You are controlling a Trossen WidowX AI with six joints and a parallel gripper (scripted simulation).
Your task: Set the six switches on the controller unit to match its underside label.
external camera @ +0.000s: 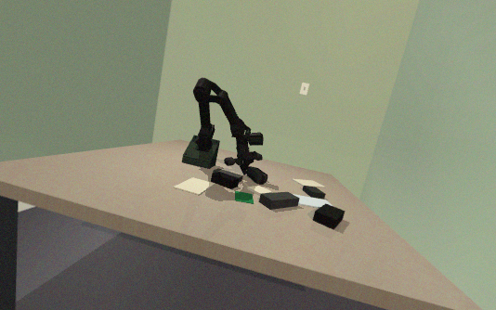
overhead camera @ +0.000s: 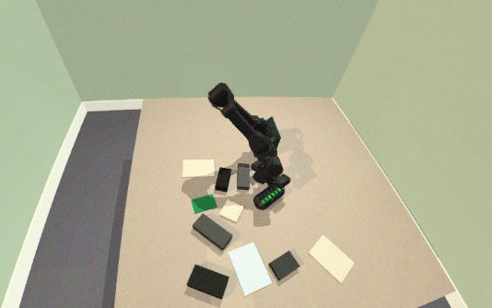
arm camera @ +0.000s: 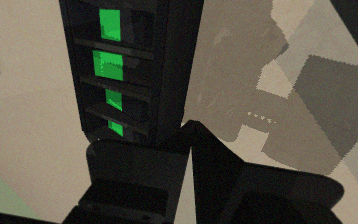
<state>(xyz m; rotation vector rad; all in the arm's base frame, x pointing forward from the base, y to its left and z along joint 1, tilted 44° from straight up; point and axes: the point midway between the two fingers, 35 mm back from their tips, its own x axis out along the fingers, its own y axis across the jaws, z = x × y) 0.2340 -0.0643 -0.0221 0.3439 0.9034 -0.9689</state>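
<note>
My gripper tip is now 19 cm to the left of the cream tile and 10 cm short of it. Round my gripper tip: green card 30 cm to the right, 5 cm ahead; then grey module 11 cm to the right, 6 cm behind, 1 cm above; then black block 21 cm to the right, 5 cm behind, 1 cm above.
</note>
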